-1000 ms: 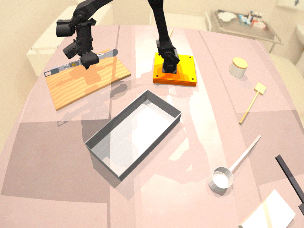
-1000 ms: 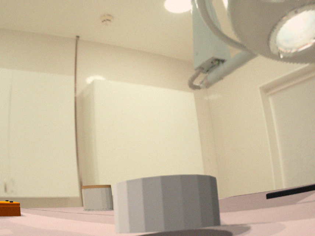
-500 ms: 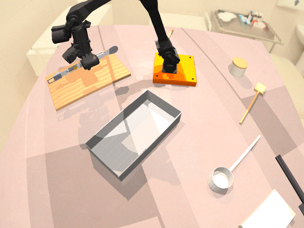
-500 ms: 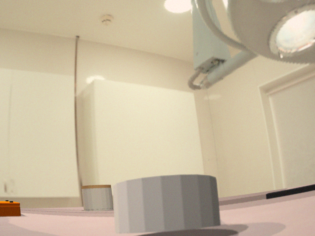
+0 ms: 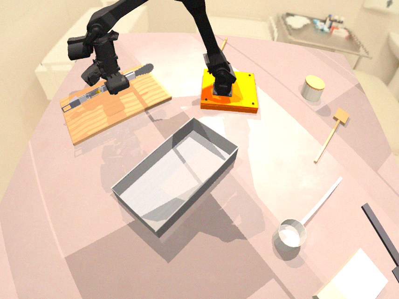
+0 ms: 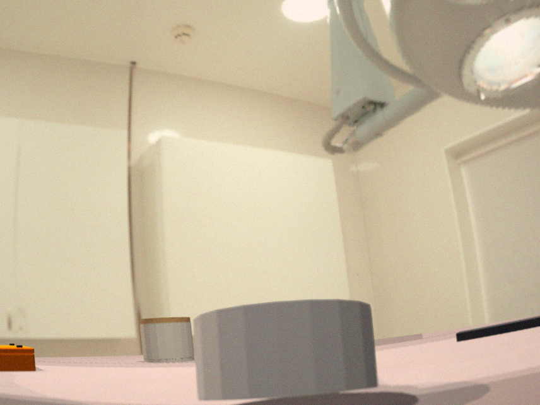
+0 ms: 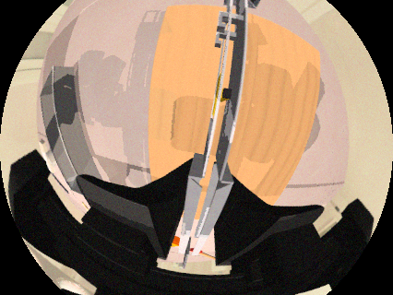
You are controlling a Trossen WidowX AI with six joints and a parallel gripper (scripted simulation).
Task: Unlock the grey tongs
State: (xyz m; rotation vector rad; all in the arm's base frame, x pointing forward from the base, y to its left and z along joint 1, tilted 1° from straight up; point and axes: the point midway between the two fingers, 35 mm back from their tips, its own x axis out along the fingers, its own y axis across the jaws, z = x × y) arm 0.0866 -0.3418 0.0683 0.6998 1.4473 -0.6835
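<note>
My gripper tip is now 50 mm above the wooden board, 40 mm to the left of it and 30 mm past it. Round my gripper tip: lidded jar: 680 mm to the left, 160 mm behind, 30 mm below; then grey roasting tin: 250 mm ahead, 240 mm to the left, 30 mm below; then yellow lock piece: 40 mm to the right, 40 mm above, 30 mm ahead.
</note>
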